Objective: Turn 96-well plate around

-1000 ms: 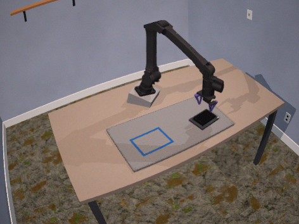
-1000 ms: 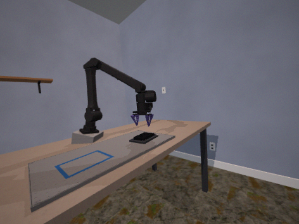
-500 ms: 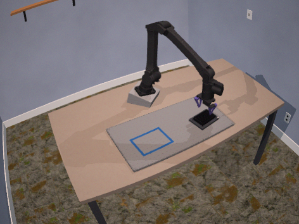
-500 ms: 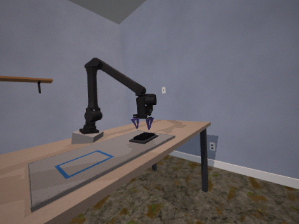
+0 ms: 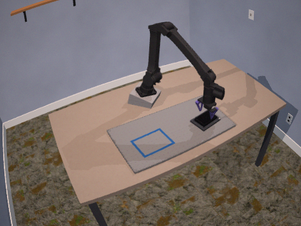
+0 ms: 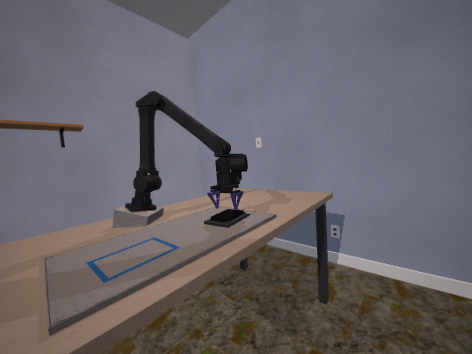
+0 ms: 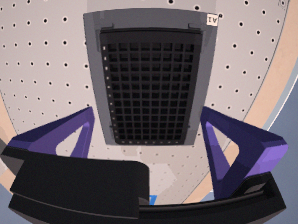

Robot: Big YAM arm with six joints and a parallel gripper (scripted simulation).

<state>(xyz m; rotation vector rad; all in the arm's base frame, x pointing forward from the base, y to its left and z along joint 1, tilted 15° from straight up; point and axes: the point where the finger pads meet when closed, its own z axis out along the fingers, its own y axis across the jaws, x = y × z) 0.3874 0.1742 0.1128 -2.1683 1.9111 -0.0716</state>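
My hand is 30 mm above the black 96-well plate. The rest, counted from my hand: plate nest N1: 50 mm below; then A1 mark: 50 mm ahead, 80 mm to the left, 40 mm below.
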